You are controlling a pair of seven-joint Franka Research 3 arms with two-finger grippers.
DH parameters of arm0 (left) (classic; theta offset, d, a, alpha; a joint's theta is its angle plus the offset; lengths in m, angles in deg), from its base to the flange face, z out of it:
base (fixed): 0 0 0 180
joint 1: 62.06 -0.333 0 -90
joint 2: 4.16 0 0 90
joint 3: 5.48 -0.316 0.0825 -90
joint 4: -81.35 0 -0.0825 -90
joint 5: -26.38 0.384 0 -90
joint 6: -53.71 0 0.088 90
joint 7: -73.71 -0.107 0 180
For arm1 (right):
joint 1: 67.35 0.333 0 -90
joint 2: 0.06 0 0 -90
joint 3: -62.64 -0.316 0.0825 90
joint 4: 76.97 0 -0.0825 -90
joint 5: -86.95 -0.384 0 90
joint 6: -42.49 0 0.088 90
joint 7: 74.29 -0.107 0 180
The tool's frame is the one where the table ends.
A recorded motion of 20 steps. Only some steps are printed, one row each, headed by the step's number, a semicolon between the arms.
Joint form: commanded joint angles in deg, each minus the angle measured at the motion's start. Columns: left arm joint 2, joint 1, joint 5, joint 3, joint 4, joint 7, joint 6; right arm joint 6, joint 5, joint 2, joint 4, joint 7, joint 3, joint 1.
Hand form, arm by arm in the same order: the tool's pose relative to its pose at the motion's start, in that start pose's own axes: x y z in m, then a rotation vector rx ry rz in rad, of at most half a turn. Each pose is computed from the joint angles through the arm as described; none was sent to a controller.
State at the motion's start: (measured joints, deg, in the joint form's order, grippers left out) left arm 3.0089 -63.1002 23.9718 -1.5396 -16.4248 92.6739 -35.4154; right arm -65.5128 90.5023 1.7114 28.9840 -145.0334 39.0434 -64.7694
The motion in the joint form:
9: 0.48 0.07 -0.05 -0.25 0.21 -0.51 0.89; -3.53 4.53 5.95 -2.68 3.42 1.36 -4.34
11: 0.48 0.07 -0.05 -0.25 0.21 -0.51 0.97; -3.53 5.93 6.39 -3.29 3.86 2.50 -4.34
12: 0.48 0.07 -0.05 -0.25 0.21 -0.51 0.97; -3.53 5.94 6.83 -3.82 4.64 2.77 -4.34
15: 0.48 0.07 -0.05 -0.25 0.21 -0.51 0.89; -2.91 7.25 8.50 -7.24 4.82 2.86 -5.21
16: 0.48 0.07 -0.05 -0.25 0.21 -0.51 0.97; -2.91 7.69 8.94 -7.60 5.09 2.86 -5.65
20: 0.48 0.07 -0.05 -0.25 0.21 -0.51 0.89; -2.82 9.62 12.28 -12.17 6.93 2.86 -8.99
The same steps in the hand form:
9: -0.0035 -0.0026 -0.0046 0.0002 -0.0035 0.0063; 0.0737 0.0020 0.0322 -0.0063 0.0356 0.0117
11: -0.0037 -0.0026 -0.0045 0.0006 -0.0048 0.0063; 0.0872 0.0058 0.0325 -0.0148 0.0570 0.0155
12: -0.0037 -0.0026 -0.0045 0.0006 -0.0048 0.0063; 0.0913 0.0052 0.0328 -0.0131 0.0559 0.0071
15: -0.0035 -0.0026 -0.0046 0.0002 -0.0035 0.0063; 0.1106 0.0021 0.0227 -0.0007 0.0768 0.0192
16: -0.0037 -0.0026 -0.0045 0.0006 -0.0048 0.0063; 0.1166 0.0033 0.0244 -0.0042 0.0804 0.0199
20: -0.0035 -0.0026 -0.0046 0.0002 -0.0035 0.0063; 0.1645 0.0112 0.0229 0.0041 0.1024 0.0435

